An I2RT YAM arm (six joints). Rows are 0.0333 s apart.
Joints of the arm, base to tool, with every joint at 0 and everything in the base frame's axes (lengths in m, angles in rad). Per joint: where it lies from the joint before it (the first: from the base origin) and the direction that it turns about. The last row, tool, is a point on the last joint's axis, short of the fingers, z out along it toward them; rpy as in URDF.
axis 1: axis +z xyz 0 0 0.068
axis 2: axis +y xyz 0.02 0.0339 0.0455
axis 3: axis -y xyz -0.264 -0.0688 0
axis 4: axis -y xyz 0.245 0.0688 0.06
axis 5: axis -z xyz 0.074 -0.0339 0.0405
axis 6: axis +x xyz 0.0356 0 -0.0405
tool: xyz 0 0 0 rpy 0 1.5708 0
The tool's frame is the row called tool.
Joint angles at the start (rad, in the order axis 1, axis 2, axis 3, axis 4, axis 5, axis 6):
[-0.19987, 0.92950, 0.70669, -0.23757, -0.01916, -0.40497]
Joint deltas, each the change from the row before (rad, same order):
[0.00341, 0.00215, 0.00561, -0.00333, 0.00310, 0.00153]
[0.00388, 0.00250, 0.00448, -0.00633, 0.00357, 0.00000]
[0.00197, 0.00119, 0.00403, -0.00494, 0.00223, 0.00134]
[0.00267, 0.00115, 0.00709, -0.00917, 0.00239, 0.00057]
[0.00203, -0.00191, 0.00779, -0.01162, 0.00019, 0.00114]
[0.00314, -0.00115, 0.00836, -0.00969, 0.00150, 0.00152]
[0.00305, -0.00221, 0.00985, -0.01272, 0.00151, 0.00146]
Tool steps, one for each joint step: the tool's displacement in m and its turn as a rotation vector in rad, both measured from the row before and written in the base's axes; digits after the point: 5 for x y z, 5 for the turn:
[0.00056, 0.00052, 0.00122, -0.00003, -0.00010, -0.00005]
[0.00044, 0.00063, 0.00046, -0.00072, 0.00458, 0.00068]
[0.00019, 0.00031, 0.00070, 0.00060, 0.00204, -0.00062]
[0.00013, 0.00047, 0.00136, 0.00005, 0.00328, 0.00028]
[-0.00050, 0.00053, 0.00196, 0.00127, 0.00172, 0.00134]
[-0.00025, 0.00067, 0.00220, 0.00070, 0.00006, 0.00111]
[-0.00056, 0.00070, 0.00262, 0.00072, 0.00055, 0.00104]

